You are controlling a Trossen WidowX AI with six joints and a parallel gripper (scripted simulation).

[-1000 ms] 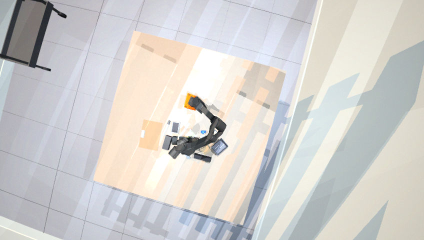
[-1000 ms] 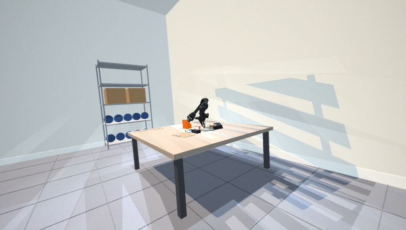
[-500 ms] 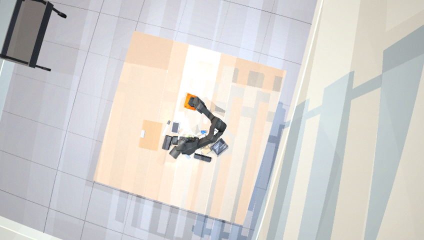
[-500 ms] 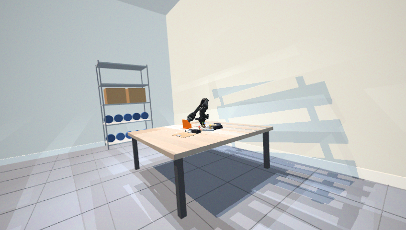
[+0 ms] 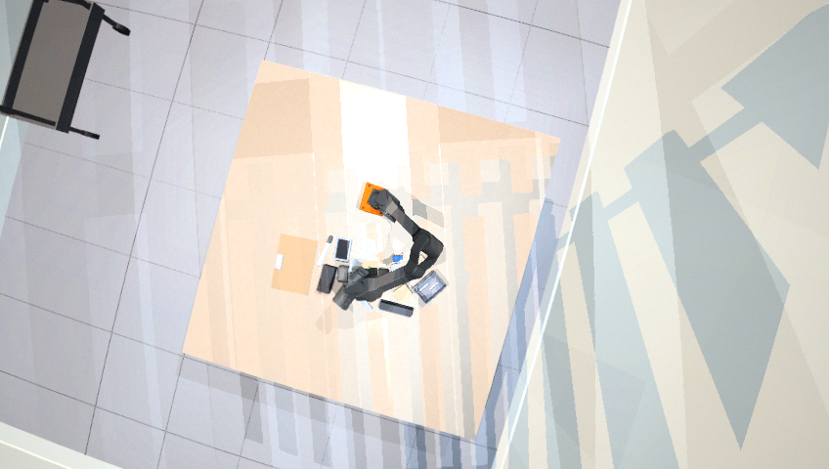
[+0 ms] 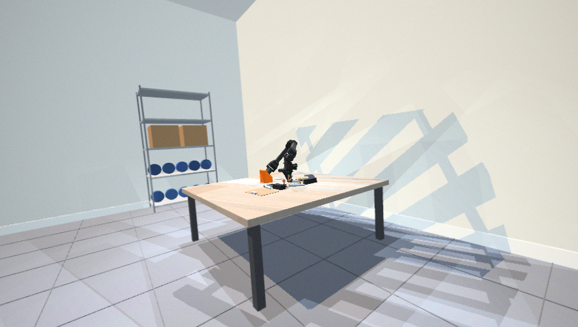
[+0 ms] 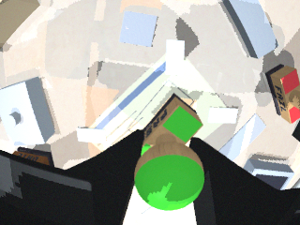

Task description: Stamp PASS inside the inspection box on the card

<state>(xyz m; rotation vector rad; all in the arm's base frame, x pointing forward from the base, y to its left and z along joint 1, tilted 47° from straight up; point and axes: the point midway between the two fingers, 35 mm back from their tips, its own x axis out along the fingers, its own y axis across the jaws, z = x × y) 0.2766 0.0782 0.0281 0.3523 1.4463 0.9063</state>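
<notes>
Right now my gripper tip is 10 mm past the card and 50 mm above it. Also, from my gripper tip: ink pad (40 mm behind, 130 mm to the right, 40 mm below); tan block (20 mm ahead, 160 mm to the left, 20 mm below); pass stamp (right at my gripper tip).
</notes>
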